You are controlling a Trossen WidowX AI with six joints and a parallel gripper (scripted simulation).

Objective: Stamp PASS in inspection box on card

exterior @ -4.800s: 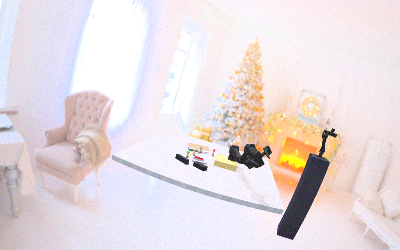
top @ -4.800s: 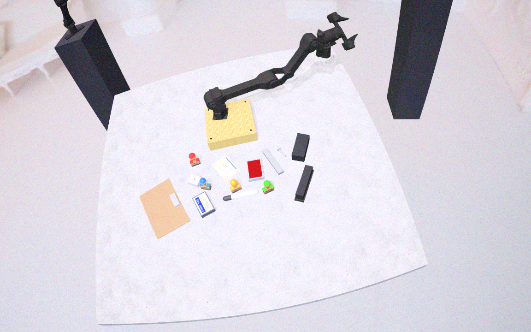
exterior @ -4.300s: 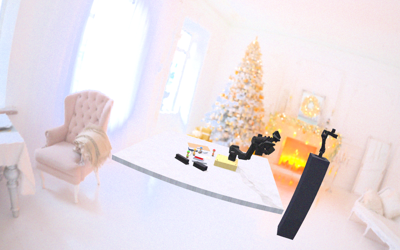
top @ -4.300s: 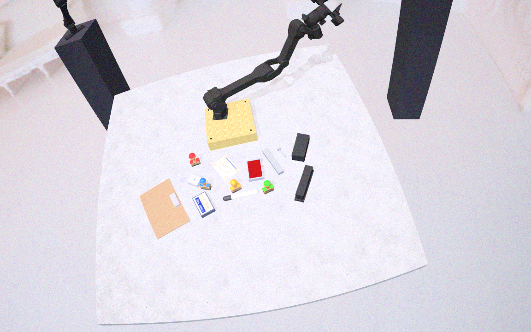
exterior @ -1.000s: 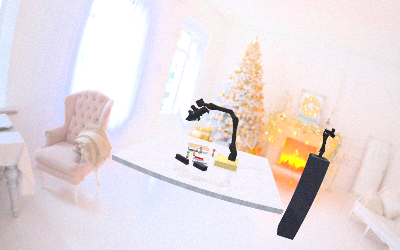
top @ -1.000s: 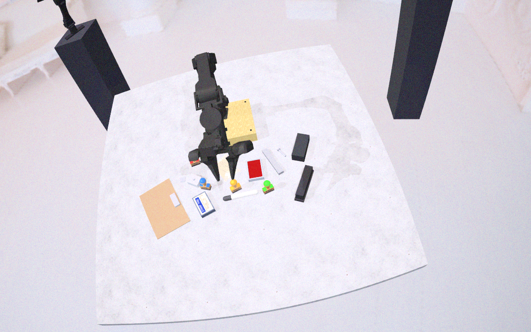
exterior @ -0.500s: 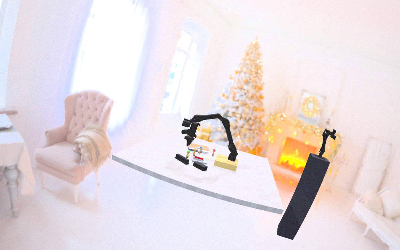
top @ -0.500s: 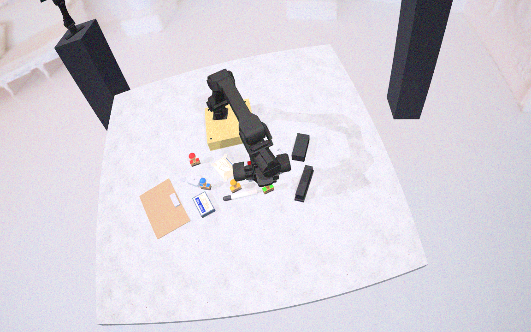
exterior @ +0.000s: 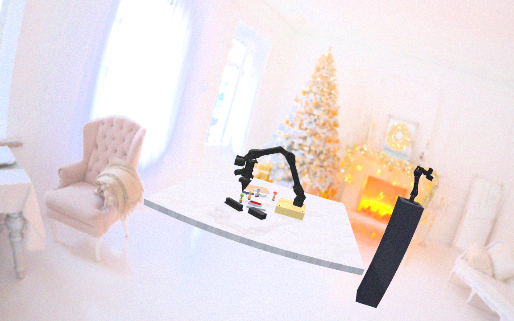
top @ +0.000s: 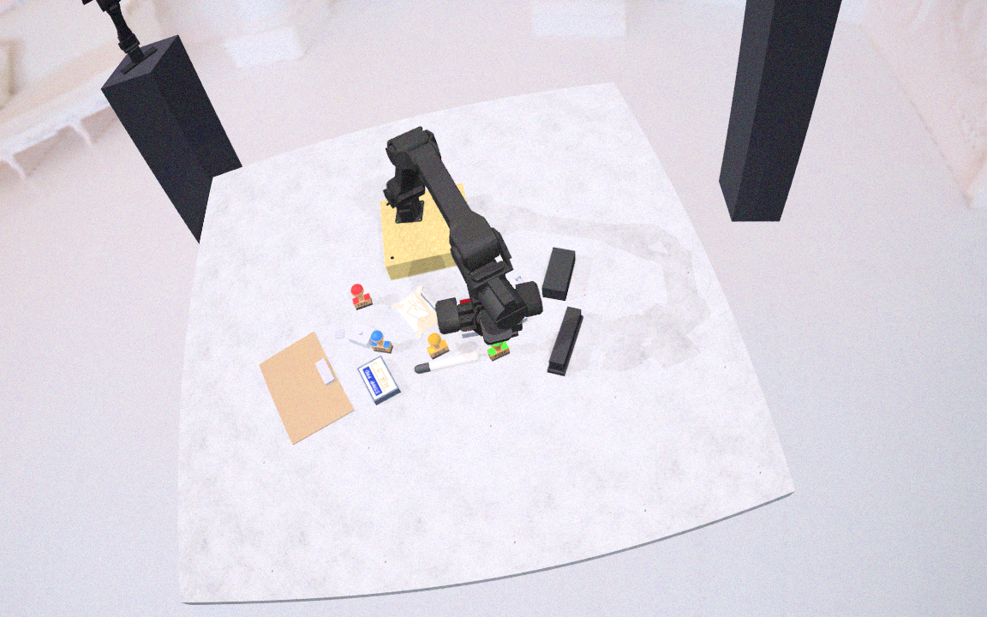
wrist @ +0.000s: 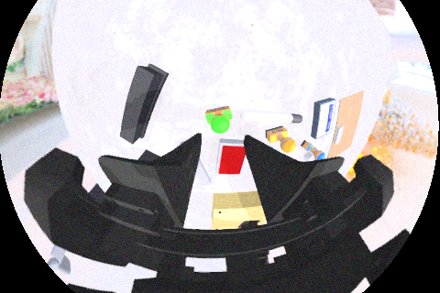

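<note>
The green-knobbed stamp lies 70 mm below my gripper tip. Round my gripper tip: orange-knobbed stamp (10 mm behind, 120 mm to the right, 70 mm below); marker (20 mm ahead, 120 mm to the right, 80 mm below); red ink pad (90 mm behind, 50 mm to the right, 80 mm below).
</note>
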